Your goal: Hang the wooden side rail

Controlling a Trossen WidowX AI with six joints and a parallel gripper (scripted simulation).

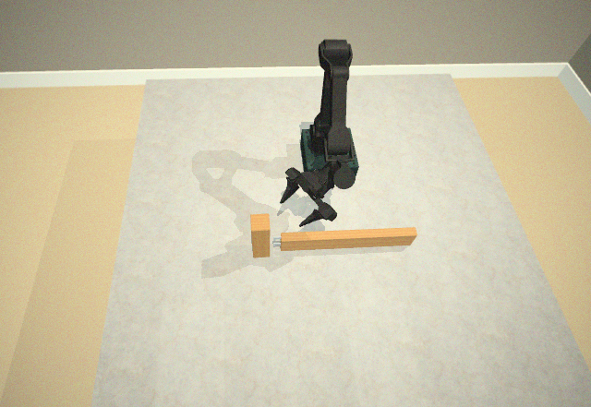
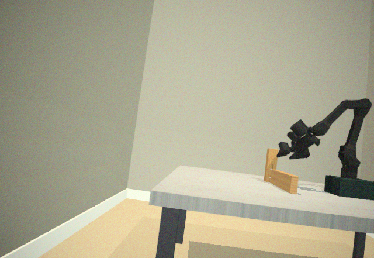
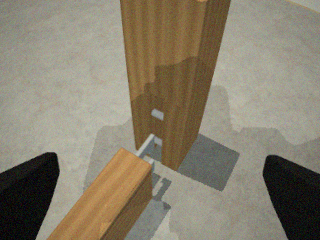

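The headboard post lies 50 mm ahead of my gripper tip, 80 mm to the right of it and 60 mm below it.
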